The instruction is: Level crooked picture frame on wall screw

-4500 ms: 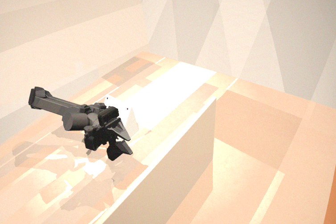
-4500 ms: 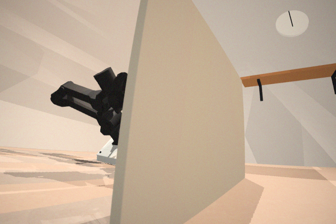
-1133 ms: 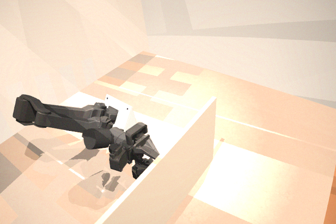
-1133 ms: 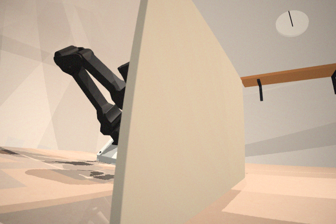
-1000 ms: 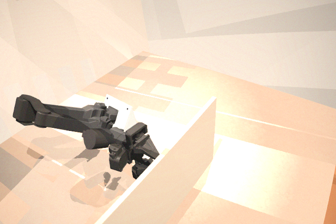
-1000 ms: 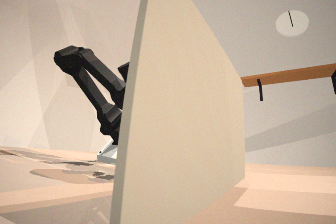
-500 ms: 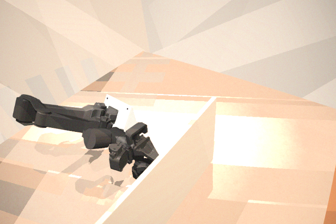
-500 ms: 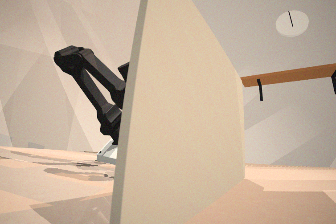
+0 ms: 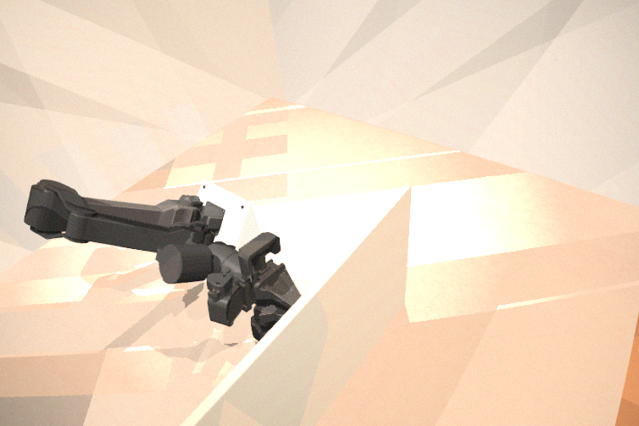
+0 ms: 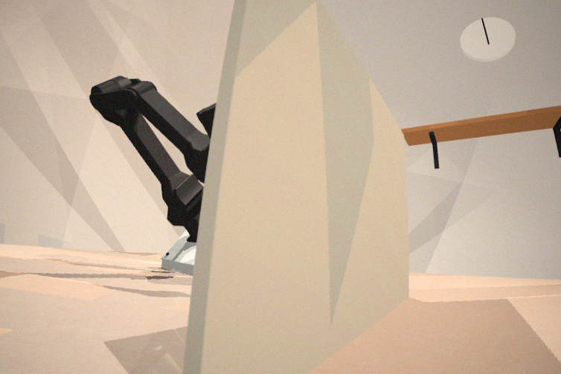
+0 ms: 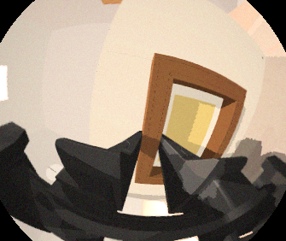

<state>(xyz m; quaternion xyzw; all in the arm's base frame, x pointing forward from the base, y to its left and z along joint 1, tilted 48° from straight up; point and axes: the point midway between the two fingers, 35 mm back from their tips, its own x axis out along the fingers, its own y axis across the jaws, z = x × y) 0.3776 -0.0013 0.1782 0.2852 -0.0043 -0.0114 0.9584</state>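
Right now the picture frame is 1 cm ahead of my gripper tip, 1 cm to the right of it and 5 cm below it. The rest, counted from my gripper tip: wall panel 2 cm ahead, 1 cm to the right, 6 cm below.
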